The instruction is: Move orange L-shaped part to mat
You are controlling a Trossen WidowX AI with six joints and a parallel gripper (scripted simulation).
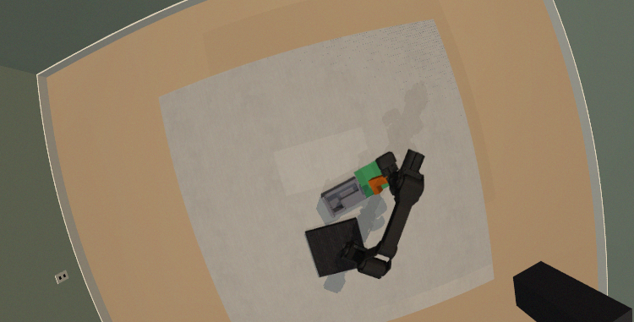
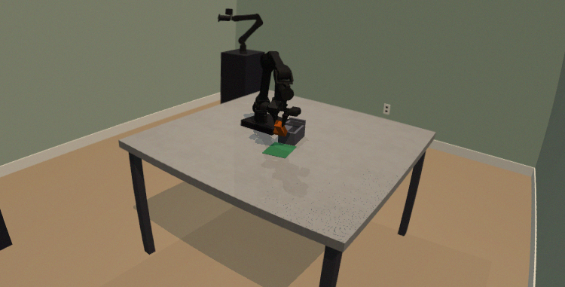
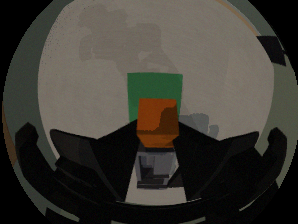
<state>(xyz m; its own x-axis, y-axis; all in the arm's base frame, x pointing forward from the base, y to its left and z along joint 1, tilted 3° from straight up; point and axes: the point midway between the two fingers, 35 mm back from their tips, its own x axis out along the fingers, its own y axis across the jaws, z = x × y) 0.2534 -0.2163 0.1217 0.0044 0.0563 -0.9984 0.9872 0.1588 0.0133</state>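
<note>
The green mat is 2 cm to the left of my gripper tip and 14 cm below it. Also, from my gripper tip: orange L-shaped part 2 cm behind, 3 cm to the left, 3 cm below.
</note>
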